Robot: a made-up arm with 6 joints.
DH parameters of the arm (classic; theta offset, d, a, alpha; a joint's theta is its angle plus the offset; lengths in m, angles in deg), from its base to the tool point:
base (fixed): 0 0.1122 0 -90
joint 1: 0 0.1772 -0.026 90
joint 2: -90 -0.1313 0.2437 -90
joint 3: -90 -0.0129 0.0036 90
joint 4: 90 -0.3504 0.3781 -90
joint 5: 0 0.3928 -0.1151 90
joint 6: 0 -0.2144 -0.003 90
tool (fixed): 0 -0.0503 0 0
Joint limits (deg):
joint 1: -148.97..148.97
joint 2: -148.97..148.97
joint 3: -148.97..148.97
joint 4: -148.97..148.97
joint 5: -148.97..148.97
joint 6: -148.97..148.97
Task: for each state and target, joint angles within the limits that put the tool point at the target. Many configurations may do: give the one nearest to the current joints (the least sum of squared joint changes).
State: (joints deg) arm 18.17 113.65 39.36 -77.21 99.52 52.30
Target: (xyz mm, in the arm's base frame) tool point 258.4 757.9 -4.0
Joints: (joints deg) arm 9.64 115.34 44.29 -94.36 102.05 45.80
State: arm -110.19 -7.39 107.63 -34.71 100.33 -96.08
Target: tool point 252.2 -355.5 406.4
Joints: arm -112.80 -24.90 83.77 -81.39 105.48 -91.68
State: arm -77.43 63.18 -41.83 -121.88 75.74 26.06
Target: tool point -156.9 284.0 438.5
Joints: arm -61.52 48.25 -47.03 -127.17 86.93 32.72
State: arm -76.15 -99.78 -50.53 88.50 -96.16 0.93
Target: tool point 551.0 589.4 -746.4
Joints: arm -97.37 -87.78 -36.30 89.13 -121.93 -7.13
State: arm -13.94 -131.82 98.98 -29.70 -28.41 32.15
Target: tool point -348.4 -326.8 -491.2
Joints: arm 5.73 -131.40 110.89 -29.60 -38.61 29.52
